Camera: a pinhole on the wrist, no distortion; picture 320 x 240 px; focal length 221.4 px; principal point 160.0 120.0 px. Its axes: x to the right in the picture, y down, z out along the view. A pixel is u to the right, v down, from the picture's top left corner.
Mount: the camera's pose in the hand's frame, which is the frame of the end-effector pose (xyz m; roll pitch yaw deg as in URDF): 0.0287 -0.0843 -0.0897 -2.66 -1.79 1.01
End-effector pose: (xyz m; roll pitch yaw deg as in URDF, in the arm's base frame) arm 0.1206 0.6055 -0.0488 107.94 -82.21 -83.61
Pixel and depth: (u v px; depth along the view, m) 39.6 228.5 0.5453
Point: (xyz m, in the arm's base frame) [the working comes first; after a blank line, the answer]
In the camera's frame: -0.2965 0.2672 0.5453

-0.3617 0.6499 -0.3275
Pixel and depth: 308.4 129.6 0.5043
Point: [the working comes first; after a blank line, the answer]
In the camera's frame: 0.3380 0.0219 0.5043

-0.2463 0.3550 0.2760
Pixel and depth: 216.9 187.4 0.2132
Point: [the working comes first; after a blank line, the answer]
In the camera's frame: 0.0548 0.0649 0.2132

0.0142 0.5376 0.0199
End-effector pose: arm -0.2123 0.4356 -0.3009 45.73 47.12 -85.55
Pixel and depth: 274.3 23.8 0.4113
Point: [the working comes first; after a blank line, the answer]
In the camera's frame: 0.2123 -0.1787 0.4113

-0.6035 0.2018 -0.4274
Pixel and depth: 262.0 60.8 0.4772
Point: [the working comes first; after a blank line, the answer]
In the camera's frame: 0.2198 -0.1276 0.4772

-0.6063 0.1373 -0.3741
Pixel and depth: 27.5 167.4 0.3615
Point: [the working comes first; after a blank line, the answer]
In the camera's frame: -0.2163 0.0774 0.3615

-0.3945 0.4213 -0.0274
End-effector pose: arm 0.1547 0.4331 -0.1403 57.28 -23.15 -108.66
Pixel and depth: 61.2 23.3 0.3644
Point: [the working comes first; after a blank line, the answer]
In the camera's frame: -0.1626 -0.1592 0.3644

-0.1466 0.6554 -0.2366
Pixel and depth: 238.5 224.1 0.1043
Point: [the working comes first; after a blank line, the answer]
In the camera's frame: 0.0370 0.0490 0.1043

0.1084 0.3816 -0.1326
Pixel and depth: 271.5 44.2 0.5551
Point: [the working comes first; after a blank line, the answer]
In the camera's frame: 0.2796 -0.1900 0.5551

-0.4337 0.3701 0.0261
